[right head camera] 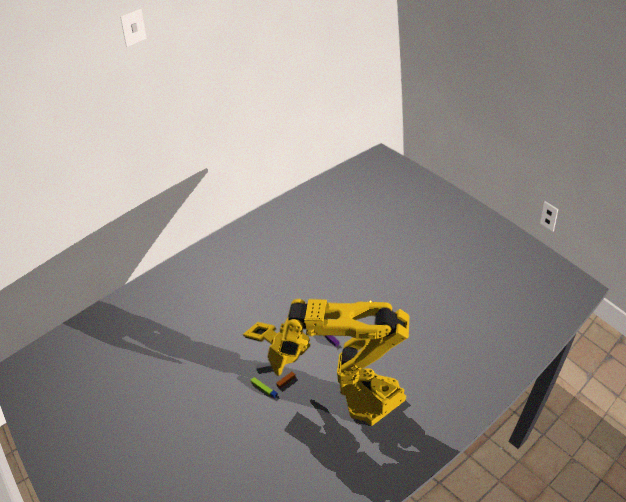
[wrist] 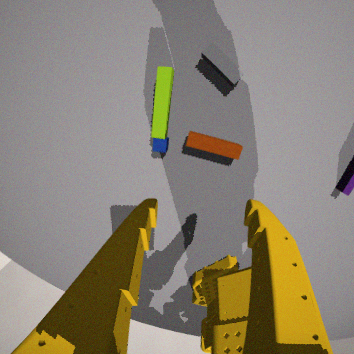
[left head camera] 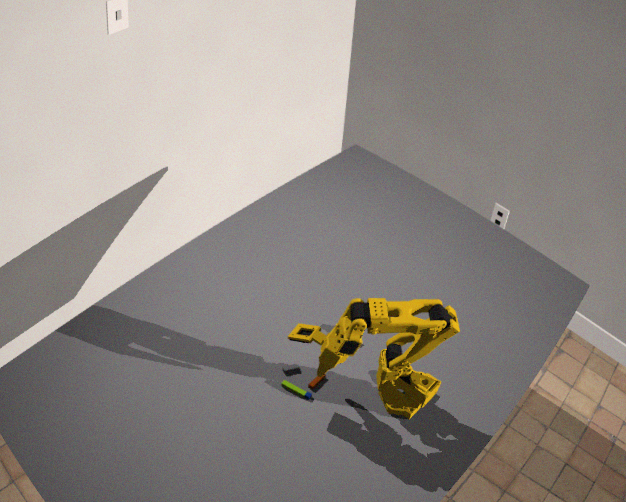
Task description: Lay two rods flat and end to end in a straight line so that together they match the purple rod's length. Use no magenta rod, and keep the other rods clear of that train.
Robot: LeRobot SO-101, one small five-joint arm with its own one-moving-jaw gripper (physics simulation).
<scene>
In view: a lime rod [wrist: 164, 77] and an orange rod [wrist: 197, 140].
</scene>
